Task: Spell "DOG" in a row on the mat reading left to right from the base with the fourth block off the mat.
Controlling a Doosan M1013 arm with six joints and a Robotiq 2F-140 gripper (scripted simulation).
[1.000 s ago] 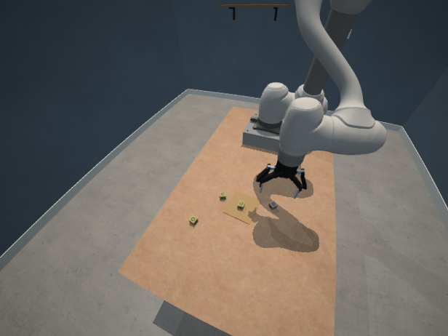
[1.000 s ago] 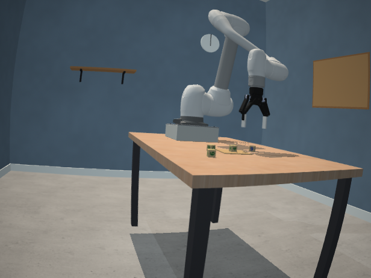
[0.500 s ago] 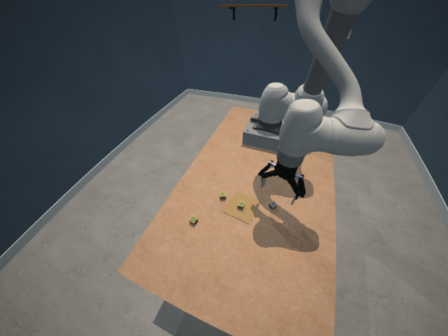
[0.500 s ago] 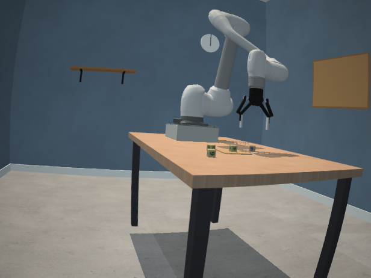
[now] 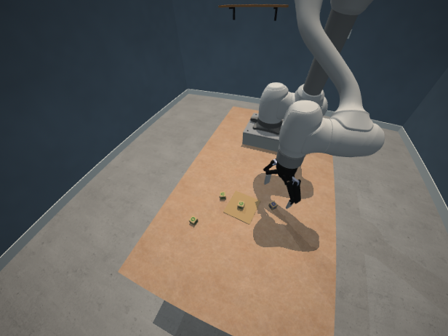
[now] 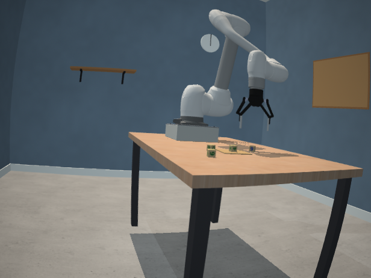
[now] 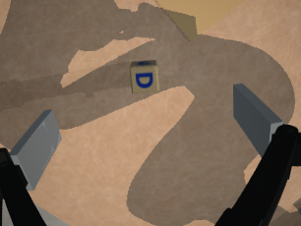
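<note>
Right now my hand is 110 mm above the D block. The rest, counted from my hand: G block (140 mm to the right, 100 mm below, 60 mm ahead); tan mat (140 mm to the right, 120 mm below, 50 mm ahead).
</note>
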